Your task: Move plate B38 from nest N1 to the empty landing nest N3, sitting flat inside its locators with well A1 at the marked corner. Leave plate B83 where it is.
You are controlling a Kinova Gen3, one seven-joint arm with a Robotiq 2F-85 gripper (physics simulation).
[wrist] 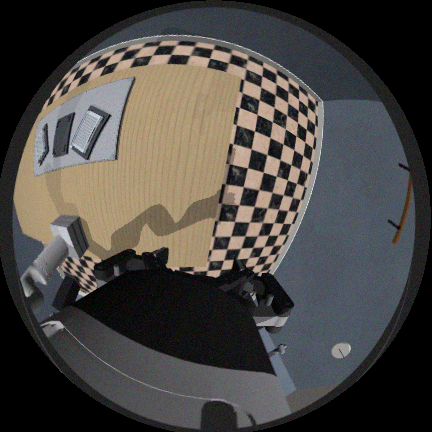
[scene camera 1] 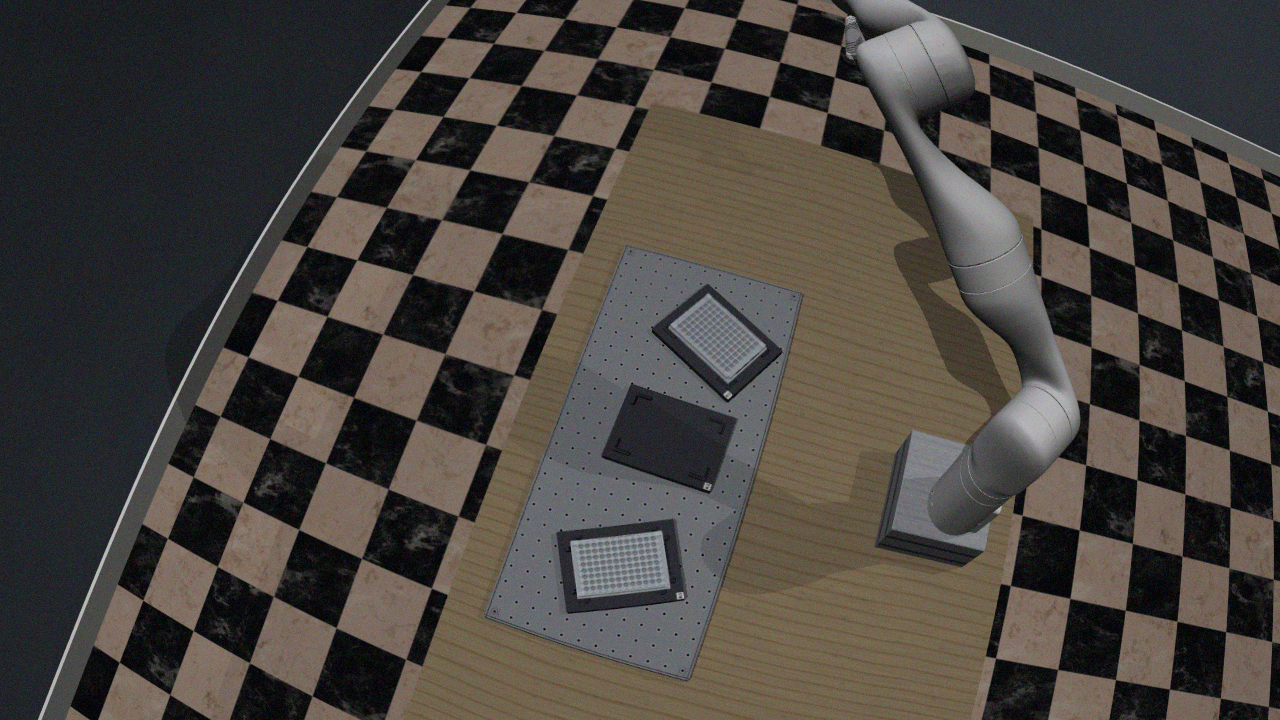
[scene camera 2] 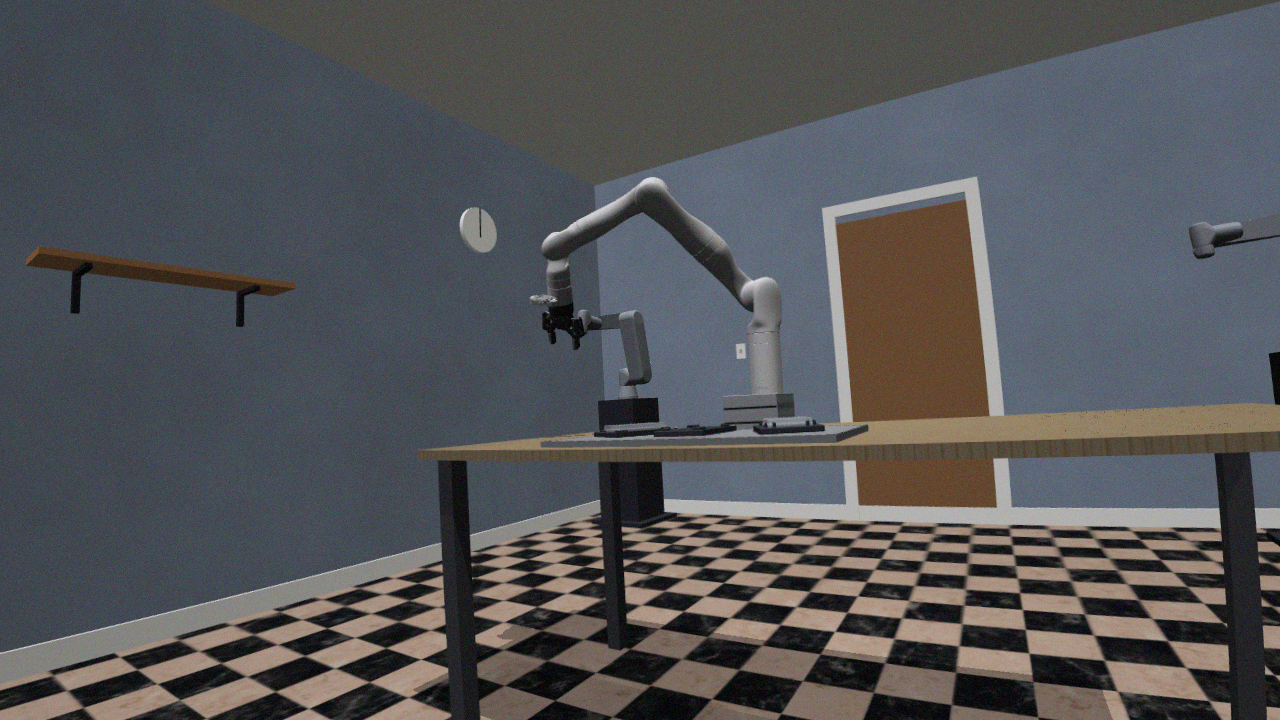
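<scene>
A pale many-welled plate [scene camera 1: 717, 336] [wrist: 89, 129] lies in a dark nest [scene camera 1: 694, 361] at the board's upper end in scene camera 1. Another pale plate [scene camera 1: 620, 564] lies in a dark nest [scene camera 1: 626, 602] at the lower end. The plate and nest names cannot be read, so I cannot tell which plate is B38. Between them is the empty dark nest N3 [scene camera 1: 669, 438] [wrist: 63, 135], with corner locators and a small white mark at one corner. My gripper [scene camera 2: 563, 343] [wrist: 199, 260] is open and empty, high above the table and away from the plates.
The nests stand on a grey perforated board [scene camera 1: 590, 358] [wrist: 112, 100] on the wooden table [scene camera 1: 832, 376] [scene camera 2: 1029, 432] [wrist: 170, 125]. The arm's grey base block [scene camera 1: 921, 465] [scene camera 2: 759, 407] [wrist: 70, 232] stands beside the board. Another robot arm [scene camera 2: 633, 349] stands behind the table.
</scene>
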